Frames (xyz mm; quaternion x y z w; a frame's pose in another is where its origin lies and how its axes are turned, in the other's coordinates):
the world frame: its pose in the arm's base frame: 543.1 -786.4 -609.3 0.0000 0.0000 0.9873 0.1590
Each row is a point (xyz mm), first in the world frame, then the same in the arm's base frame.
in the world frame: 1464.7 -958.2 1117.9
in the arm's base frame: -546.7 583.2 508.6
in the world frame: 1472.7 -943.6 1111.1
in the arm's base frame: -558.9 571.8 501.8
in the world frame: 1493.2 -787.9 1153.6
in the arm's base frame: -627.2 430.5 544.3
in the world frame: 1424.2 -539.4 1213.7
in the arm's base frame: -639.7 172.9 604.4
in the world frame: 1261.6 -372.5 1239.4
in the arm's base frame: -537.8 -36.7 630.1
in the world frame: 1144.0 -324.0 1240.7
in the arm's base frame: -441.3 -119.6 631.4
